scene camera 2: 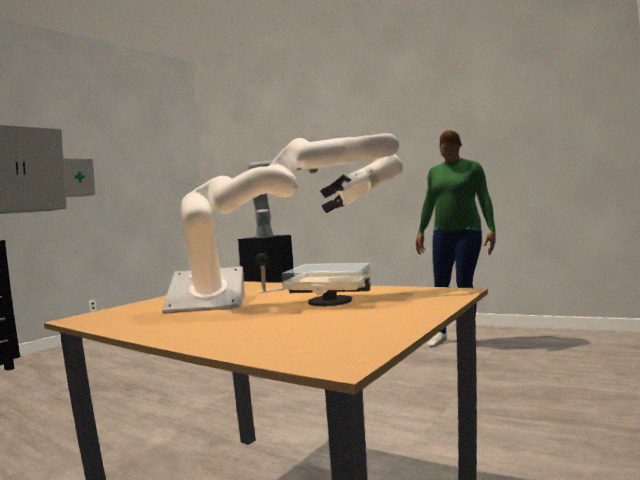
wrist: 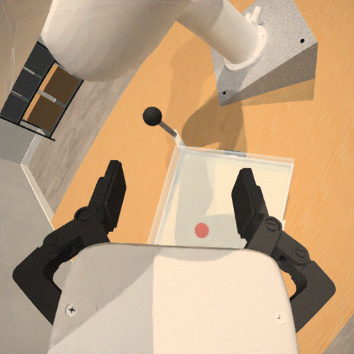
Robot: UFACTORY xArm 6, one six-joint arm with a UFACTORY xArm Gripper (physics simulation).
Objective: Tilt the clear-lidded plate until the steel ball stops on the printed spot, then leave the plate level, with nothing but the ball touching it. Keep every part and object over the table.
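The clear-lidded plate point(scene camera 2: 338, 283) point(wrist: 192, 195) stands on a black round foot point(scene camera 2: 329, 300) and looks close to level. A rod with a black knob point(scene camera 2: 262, 259) point(wrist: 152, 116) stands at its corner on the robot-base side. The red printed spot point(wrist: 201, 230) shows through the lid in the wrist view. The near part of the plate is hidden by the gripper body. I cannot make out the steel ball in either view. My gripper point(scene camera 2: 324, 200) point(wrist: 179, 176) is open and empty, high above the plate and apart from it.
The robot's grey base plate point(scene camera 2: 173, 294) point(wrist: 280, 65) stands on the wooden table point(scene camera 2: 248, 341) point(wrist: 325, 165) beside the plate. Beyond the table are a dark pedestal point(scene camera 2: 248, 253) with a grey arm and a person in green point(scene camera 2: 456, 196).
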